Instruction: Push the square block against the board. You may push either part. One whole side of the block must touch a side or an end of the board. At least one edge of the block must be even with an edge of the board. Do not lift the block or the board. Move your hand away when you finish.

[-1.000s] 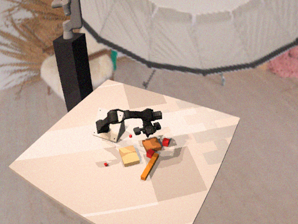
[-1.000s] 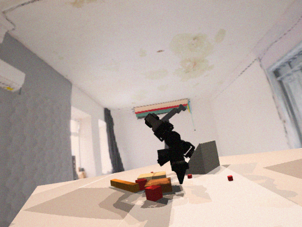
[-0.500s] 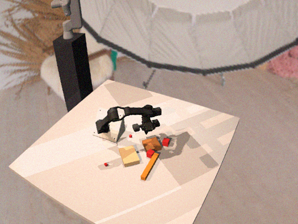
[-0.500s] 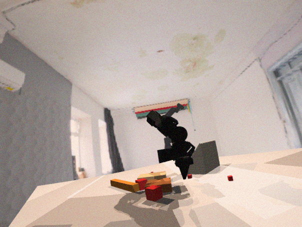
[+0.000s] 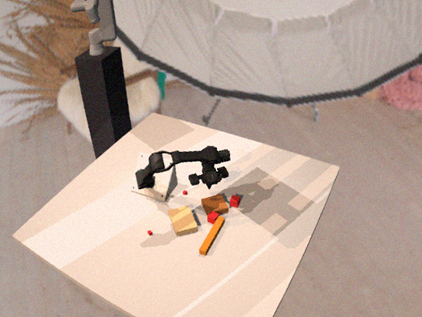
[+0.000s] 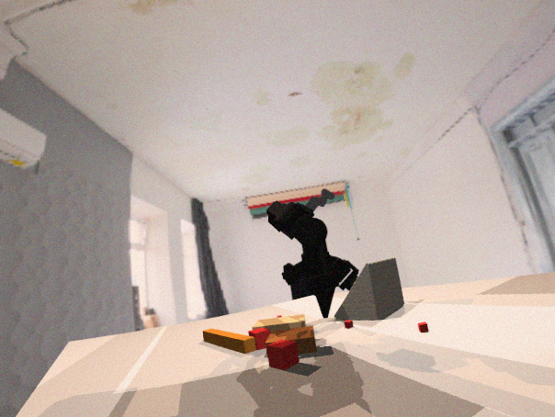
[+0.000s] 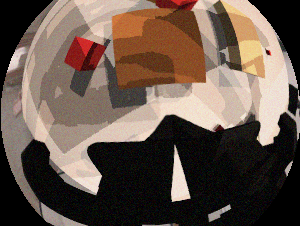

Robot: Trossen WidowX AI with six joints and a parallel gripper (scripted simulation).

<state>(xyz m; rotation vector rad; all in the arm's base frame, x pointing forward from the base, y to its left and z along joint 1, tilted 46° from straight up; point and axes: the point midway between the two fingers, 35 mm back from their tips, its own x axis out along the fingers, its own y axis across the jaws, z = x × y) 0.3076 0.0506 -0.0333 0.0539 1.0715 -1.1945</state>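
Right now the cream flat block is 50 mm behind my gripper tip, 210 mm to the right of it and 40 mm below it. From my gripper tip the other things lie so: long board (110 mm ahead, 250 mm to the right, 40 mm below); then flat orange square block (50 mm ahead, 60 mm to the right, 40 mm below).
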